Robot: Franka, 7 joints.
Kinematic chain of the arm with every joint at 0, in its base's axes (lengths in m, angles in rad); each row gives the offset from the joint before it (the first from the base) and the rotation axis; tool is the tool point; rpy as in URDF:
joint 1: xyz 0 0 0.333 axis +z
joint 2: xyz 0 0 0 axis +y
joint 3: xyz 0 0 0.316 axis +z
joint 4: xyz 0.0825 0 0 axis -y
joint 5: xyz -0.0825 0 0.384 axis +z
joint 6: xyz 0 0 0 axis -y
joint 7: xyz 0.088 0 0 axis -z
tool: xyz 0 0 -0.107 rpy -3.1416 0 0
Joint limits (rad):
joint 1: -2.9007..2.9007
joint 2: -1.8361..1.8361
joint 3: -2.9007..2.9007
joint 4: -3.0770..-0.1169
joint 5: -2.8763..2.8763
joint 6: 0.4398..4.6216
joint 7: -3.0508..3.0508
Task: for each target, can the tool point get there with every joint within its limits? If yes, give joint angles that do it. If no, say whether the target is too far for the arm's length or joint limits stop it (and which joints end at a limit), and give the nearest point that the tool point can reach.
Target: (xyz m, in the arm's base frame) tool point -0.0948 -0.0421 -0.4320
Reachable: no: joint limits stop it (at a limit: joint 2) | nearest point -0.1202 -0.0534 -0.3386 | short by 0.097 m
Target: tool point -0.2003 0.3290 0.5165
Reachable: yes | joints 0.3003 1.1334 1.7898 -2.6032 1.8340 1.3408 -0.4267
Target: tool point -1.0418 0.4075 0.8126
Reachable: no: too far | nearest point -0.7343 0.2872 0.6710 | short by 0.359 m
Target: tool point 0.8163 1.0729 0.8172
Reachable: no: too far | nearest point 0.4889 0.6426 0.6230 | short by 0.575 m
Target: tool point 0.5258 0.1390 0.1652
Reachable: yes | joints -1.8933 -0.7946 2.1289 -2.2028 -1.0581 2.7755 -1.3655
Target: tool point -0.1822 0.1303 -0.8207
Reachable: no: too far | nearest point -0.2046 0.1463 -0.3598 | short by 0.462 m
